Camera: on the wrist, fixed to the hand. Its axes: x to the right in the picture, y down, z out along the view.
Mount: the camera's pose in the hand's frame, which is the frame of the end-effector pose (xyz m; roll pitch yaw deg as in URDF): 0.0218 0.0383 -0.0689 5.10 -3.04 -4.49
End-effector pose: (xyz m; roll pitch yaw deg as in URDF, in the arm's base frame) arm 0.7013 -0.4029 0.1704 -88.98 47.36 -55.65
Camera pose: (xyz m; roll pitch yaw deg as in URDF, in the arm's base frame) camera 0.6369 -0.4296 0.1276 -81.14 42.75 -51.62
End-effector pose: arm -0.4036 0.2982 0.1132 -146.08 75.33 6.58
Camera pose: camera -0.3557 0.2330 0.1012 -121.23 74.40 27.15
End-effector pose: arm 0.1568 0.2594 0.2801 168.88 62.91 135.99
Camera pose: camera 0.1185 0.3302 0.2948 -177.46 66.47 145.58
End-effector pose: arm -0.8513 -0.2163 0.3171 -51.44 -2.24 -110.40
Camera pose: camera -0.8880 -0.2289 0.2451 -46.42 -7.64 -110.82
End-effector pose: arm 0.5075 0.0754 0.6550 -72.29 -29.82 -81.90
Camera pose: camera 0.4607 0.0208 0.6160 -68.31 -35.01 -80.03
